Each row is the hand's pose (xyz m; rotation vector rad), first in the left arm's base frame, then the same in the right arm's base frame.
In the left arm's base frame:
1: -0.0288 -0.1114 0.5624 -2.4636 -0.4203 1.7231
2: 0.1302 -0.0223 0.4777 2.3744 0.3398 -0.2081
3: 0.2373 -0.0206 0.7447 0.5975 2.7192 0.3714
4: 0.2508 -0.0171 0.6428 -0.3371 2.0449 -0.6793
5: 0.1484 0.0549 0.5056 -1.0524 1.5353 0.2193
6: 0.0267 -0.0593 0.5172 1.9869 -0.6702 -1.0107
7: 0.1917 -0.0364 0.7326 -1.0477 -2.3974 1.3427
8: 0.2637 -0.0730 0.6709 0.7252 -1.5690 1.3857
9: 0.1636 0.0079 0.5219 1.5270 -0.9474 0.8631
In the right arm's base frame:
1: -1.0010 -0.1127 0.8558 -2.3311 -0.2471 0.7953
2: -0.8028 -0.0927 0.8826 2.8407 -0.3970 0.2296
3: -0.8494 -0.2327 1.1295 1.0649 2.0043 0.9089
4: -0.7863 -0.2030 1.0540 0.5121 1.7769 -0.4537
5: -0.7790 -0.0490 0.9504 -0.3419 1.1874 0.0255
6: -0.9177 -0.0837 0.8635 2.5851 -1.2495 -1.0507
7: -0.8851 -0.2186 1.0978 -1.7155 -2.3682 0.3991
8: -0.8066 -0.2635 1.0514 0.2988 -2.2889 0.8877
9: -0.7889 -0.0997 0.9437 1.4361 -1.8413 0.6942

